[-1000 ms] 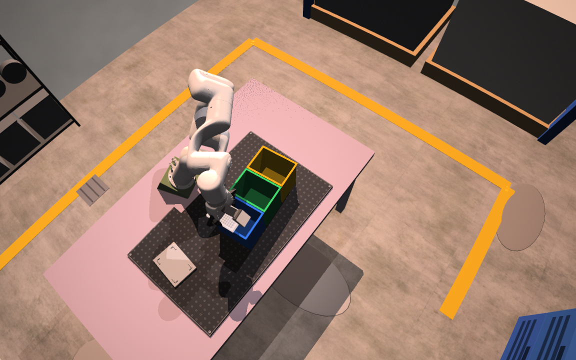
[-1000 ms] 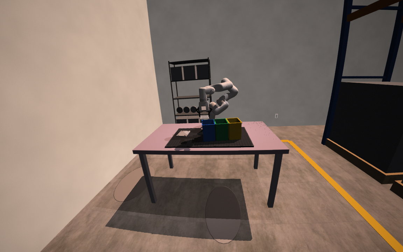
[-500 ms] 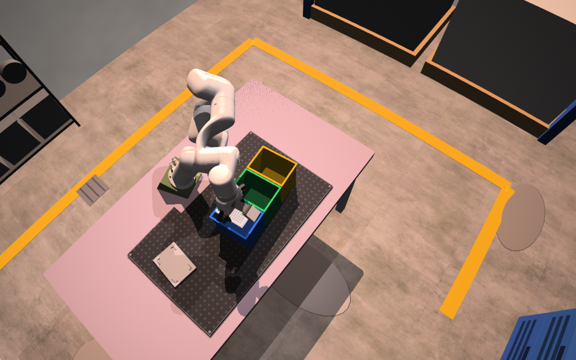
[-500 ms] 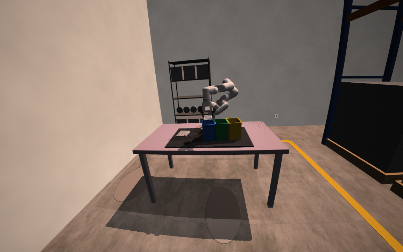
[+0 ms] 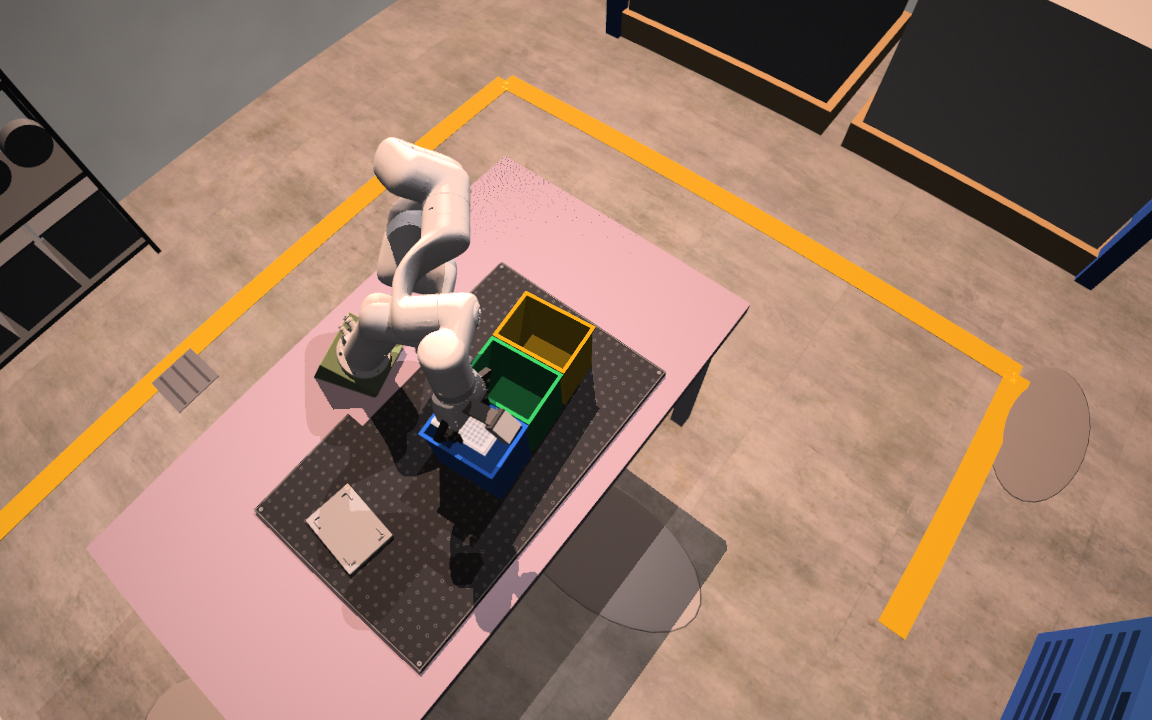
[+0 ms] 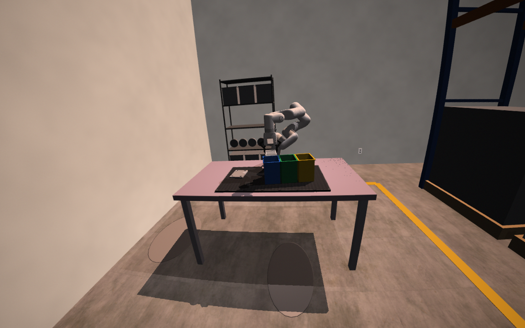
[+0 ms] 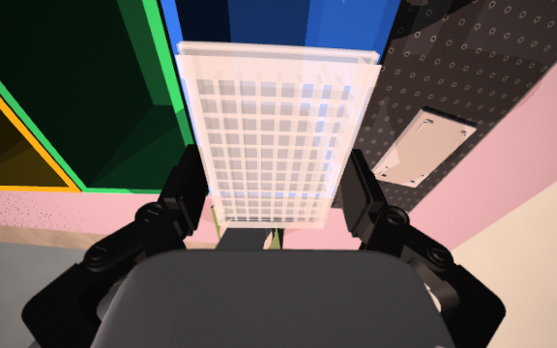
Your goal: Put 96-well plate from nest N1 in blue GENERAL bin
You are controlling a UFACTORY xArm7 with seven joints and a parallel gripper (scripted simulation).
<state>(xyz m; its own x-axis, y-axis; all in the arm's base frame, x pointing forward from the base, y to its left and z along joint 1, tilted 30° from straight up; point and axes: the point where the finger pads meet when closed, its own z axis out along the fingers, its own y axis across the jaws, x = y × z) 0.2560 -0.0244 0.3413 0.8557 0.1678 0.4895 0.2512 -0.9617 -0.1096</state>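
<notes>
Right now my hand is 1 cm above the 96-well plate. The rest, counted from my hand: green bin: 4 cm behind, 13 cm to the left, 15 cm below; then blue bin: 15 cm below; then yellow bin: 8 cm behind, 25 cm to the left, 15 cm below.
</notes>
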